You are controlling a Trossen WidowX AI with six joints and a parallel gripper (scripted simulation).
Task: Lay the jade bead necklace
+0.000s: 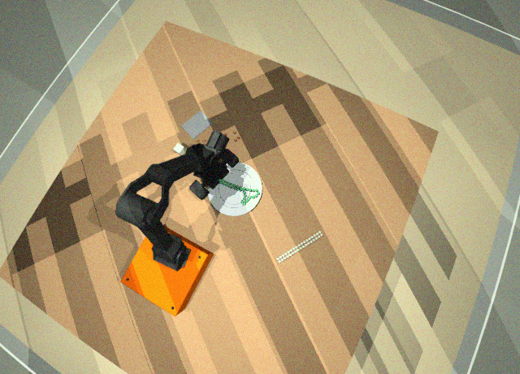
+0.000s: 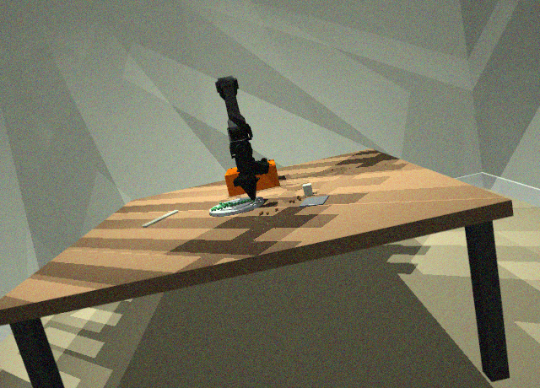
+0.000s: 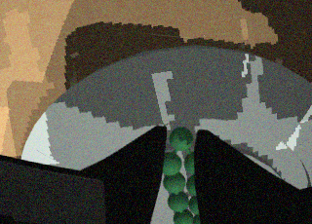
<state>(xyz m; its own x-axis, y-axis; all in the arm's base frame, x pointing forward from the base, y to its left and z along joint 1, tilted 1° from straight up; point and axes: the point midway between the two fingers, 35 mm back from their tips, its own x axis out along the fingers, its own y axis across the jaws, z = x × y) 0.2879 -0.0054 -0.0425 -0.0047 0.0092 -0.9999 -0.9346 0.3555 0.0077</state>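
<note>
Right now the round bead board is 10 mm behind my gripper tip, 60 mm to the right of it and 10 mm below it. The rest, counted from my gripper tip: grey flat plate: 180 mm ahead, 180 mm to the left, 20 mm below; then small white cube: 60 mm ahead, 190 mm to the left.
</note>
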